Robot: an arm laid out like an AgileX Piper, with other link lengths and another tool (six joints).
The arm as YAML. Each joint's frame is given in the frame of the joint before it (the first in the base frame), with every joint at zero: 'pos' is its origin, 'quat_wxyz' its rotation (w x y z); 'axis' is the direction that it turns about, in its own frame. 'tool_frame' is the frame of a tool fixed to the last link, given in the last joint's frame.
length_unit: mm
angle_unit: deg
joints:
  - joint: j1
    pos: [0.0, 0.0, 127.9]
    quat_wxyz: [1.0, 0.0, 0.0, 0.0]
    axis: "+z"
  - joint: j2
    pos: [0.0, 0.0, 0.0]
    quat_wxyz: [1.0, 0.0, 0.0, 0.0]
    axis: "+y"
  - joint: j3
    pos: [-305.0, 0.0, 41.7]
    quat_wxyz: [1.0, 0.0, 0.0, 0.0]
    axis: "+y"
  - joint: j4
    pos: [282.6, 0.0, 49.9]
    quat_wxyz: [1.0, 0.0, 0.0, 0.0]
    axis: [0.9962, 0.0, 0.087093]
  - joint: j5
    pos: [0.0, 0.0, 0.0]
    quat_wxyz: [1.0, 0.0, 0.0, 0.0]
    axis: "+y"
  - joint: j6
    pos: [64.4, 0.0, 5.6]
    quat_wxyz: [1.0, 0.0, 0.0, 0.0]
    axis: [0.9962, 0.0, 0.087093]
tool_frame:
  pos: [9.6, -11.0, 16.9]
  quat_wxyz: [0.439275, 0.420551, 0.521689, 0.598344]
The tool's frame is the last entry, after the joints.
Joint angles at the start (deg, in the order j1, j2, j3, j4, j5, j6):
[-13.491 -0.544 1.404 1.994 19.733 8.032]
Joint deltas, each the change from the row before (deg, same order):
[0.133 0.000 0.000 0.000 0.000 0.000]
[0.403 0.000 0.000 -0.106 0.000 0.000]
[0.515 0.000 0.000 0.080 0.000 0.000]
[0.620 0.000 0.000 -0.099 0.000 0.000]
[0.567 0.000 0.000 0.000 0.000 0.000]
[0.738 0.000 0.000 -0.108 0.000 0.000]
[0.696 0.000 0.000 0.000 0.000 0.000]
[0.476 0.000 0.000 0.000 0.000 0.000]
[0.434 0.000 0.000 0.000 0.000 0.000]
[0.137 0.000 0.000 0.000 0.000 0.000]
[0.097 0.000 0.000 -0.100 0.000 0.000]
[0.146 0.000 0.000 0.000 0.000 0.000]
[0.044 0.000 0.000 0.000 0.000 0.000]
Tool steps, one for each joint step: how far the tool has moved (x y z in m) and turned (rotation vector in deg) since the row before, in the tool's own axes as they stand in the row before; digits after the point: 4 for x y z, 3 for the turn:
[0.0001 0.0000 0.0001 0.039 0.124 -0.027]
[0.0003 0.0000 0.0002 0.137 0.342 -0.179]
[0.0004 -0.0001 0.0002 0.138 0.508 -0.029]
[0.0005 -0.0001 0.0003 0.199 0.547 -0.216]
[0.0005 -0.0001 0.0003 0.166 0.530 -0.114]
[0.0006 -0.0001 0.0003 0.235 0.654 -0.248]
[0.0006 -0.0001 0.0003 0.203 0.651 -0.140]
[0.0004 -0.0001 0.0002 0.139 0.445 -0.096]
[0.0004 -0.0001 0.0002 0.127 0.406 -0.087]
[0.0001 0.0000 0.0001 0.040 0.128 -0.028]
[0.0001 0.0000 0.0000 0.045 0.058 -0.112]
[0.0001 0.0000 0.0001 0.042 0.137 -0.029]
[0.0000 0.0000 0.0000 0.013 0.041 -0.009]

